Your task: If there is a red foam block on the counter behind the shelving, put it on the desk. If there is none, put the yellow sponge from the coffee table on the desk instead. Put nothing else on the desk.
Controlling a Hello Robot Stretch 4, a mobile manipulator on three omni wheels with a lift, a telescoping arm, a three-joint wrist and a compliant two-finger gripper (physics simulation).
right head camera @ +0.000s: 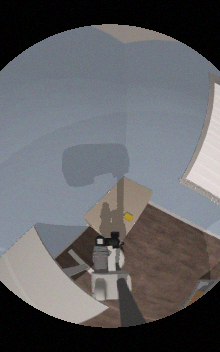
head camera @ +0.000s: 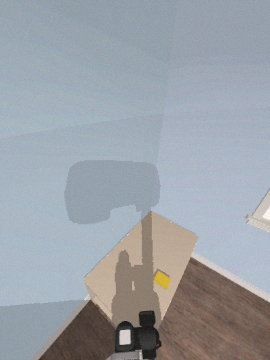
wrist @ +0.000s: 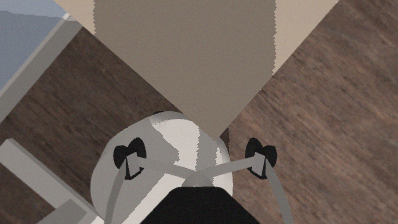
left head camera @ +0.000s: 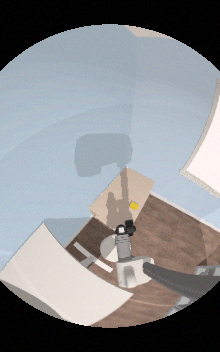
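Seen in the pictures: gripper, fingertip midpoint: [wrist: 195, 151]; robot's base, origin of the base link: [right head camera: 108, 257] [left head camera: 114, 247].
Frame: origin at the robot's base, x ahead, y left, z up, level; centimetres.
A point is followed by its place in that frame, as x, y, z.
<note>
The yellow sponge [head camera: 162, 279] {48.8, -26.5, 46.7} [left head camera: 134, 205] {48.3, -27.2, 46.8} [right head camera: 128, 217] {47.4, -26.9, 46.7} lies on the coffee table [head camera: 175, 240] {81.4, -47.1, 42.3} [left head camera: 142, 185] {78.6, -48.3, 42.3} [right head camera: 137, 192] {85.0, -46.7, 42.2} [wrist: 185, 50] {32.0, -7.2, 42.2}, near its right edge in the head views. My gripper [wrist: 195, 151] {17.5, -8.7, 54.2} is open with nothing between its fingertips. It points down near the table's near corner, and in the head views its fingers are hidden below the black wrist. The sponge does not show in the wrist view. The white desk [left head camera: 65, 280] {-18.6, 36.1, 92.2} [right head camera: 50, 280] {-16.6, 31.8, 92.2} is at the lower left in the left and right head views. No red foam block and no counter show.
Grey shelving [left head camera: 182, 302] [right head camera: 188, 300] shows in part at the lower right. Blue walls meet behind the coffee table. A window [left head camera: 207, 160] {56.6, -116.5, 111.9} [right head camera: 207, 145] {65.0, -106.7, 132.1} is on the right wall. The desk's pale leg [wrist: 45, 175] and my round white base [wrist: 125, 155] are below the gripper.
</note>
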